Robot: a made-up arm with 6 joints.
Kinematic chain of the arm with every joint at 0, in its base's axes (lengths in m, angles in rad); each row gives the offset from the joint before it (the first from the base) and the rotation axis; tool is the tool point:
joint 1: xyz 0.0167 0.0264 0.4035 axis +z
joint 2: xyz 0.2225 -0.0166 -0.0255 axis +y
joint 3: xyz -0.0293 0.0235 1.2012 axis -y
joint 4: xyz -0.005 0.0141 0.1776 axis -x
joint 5: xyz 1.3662 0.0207 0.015 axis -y
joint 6: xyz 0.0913 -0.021 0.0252 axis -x
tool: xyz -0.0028 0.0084 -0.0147
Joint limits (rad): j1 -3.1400..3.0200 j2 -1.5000..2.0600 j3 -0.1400..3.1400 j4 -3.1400..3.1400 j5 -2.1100..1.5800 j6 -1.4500..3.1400
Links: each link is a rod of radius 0.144 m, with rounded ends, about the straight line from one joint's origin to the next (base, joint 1, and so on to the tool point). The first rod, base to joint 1, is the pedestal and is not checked.
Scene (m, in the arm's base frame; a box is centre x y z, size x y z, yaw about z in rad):
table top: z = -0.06
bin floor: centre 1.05 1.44 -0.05 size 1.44 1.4 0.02 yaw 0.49
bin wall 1: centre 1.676 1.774 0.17 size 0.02 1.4 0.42 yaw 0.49
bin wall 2: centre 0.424 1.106 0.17 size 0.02 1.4 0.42 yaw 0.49
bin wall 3: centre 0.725 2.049 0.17 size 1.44 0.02 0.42 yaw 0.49
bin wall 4: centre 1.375 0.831 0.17 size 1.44 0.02 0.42 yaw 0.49
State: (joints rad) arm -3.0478 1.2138 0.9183 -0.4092 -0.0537 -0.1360
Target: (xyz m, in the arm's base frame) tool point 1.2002 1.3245 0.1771
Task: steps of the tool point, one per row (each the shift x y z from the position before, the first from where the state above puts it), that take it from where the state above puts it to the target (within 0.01 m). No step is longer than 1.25 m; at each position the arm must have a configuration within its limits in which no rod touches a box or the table.
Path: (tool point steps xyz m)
1: 0.3251 -0.2361 1.1288
2: 0.8295 -0.0154 0.8713
3: 1.0854 0.2796 0.3887
4: 1.0208 0.5141 -0.1832
5: 0.6837 0.5699 -0.6811
6: 0.2165 0.4025 -0.9685
7: -0.2079 0.0656 -0.9747

